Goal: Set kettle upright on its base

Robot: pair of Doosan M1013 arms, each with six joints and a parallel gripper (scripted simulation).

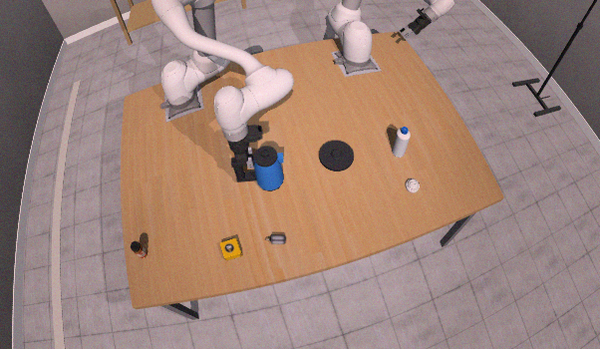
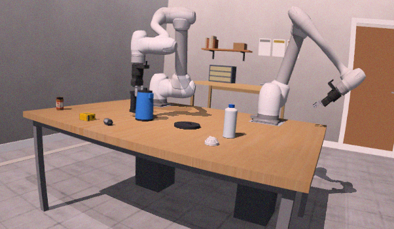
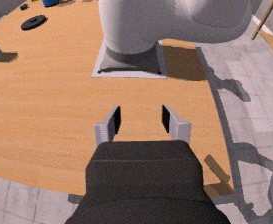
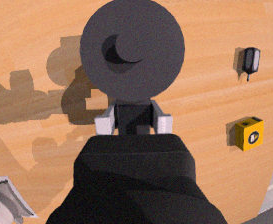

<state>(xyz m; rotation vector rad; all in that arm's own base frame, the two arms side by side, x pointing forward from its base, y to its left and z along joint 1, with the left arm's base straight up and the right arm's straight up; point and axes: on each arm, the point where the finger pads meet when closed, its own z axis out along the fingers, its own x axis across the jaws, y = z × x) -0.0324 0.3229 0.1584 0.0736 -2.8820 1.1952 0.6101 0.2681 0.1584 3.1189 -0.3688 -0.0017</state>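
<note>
Right now my right hand is 1 cm short of the blue kettle, 3 cm to the right of it and 6 cm above it. Also, from my right hand: round black base 2 cm behind, 36 cm to the left, 15 cm below; then small dark object 28 cm ahead, 2 cm to the left, 14 cm below; then jar 21 cm ahead, 58 cm to the right, 12 cm below.
</note>
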